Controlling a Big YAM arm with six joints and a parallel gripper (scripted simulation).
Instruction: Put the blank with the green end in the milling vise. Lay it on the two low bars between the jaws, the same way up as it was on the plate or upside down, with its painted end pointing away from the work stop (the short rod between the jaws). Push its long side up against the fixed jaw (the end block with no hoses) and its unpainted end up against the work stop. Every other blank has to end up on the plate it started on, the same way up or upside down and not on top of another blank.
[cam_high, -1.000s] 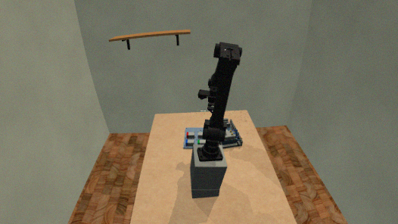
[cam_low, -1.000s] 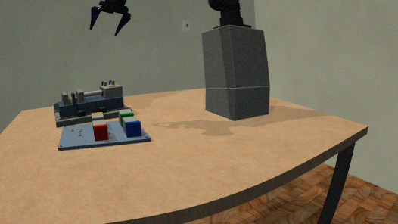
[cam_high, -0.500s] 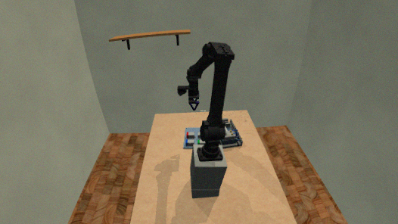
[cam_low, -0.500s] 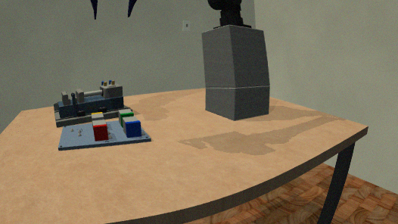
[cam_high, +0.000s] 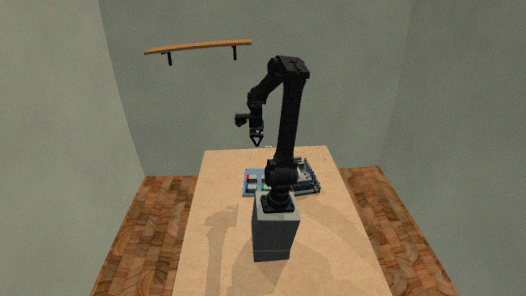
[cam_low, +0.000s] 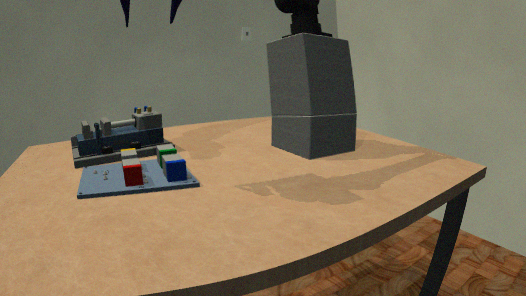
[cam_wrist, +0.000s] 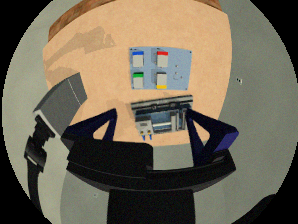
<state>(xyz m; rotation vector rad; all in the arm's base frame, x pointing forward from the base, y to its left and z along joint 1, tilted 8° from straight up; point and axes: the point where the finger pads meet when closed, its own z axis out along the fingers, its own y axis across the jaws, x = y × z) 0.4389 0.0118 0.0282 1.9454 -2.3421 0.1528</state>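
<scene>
The green-ended blank is 30 cm below my hand, 6 cm behind it and 4 cm to the right of it. From my hand the other things lie so: yellow-ended blank (30 cm below, 5 cm to the right, 3 cm ahead); then blue-ended blank (30 cm below, 5 cm to the left, 4 cm behind); then red-ended blank (30 cm below, 5 cm ahead, 4 cm to the left).
</scene>
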